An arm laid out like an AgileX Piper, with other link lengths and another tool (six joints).
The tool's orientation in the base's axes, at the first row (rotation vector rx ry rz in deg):
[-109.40 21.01 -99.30]
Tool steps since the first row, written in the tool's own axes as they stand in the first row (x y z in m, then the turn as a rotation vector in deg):
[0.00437 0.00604 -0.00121 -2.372 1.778 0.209]
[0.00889 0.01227 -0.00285 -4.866 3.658 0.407]
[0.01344 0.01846 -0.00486 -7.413 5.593 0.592]
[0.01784 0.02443 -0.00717 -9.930 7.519 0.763]
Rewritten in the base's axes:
[0.00032 -0.00754 0.00038 0.137 -0.158 -2.964]
[0.00028 -0.01540 0.00079 0.261 -0.336 -6.086]
[-0.00014 -0.02331 0.00126 0.373 -0.535 -9.282]
[-0.00089 -0.03103 0.00174 0.474 -0.745 -12.448]

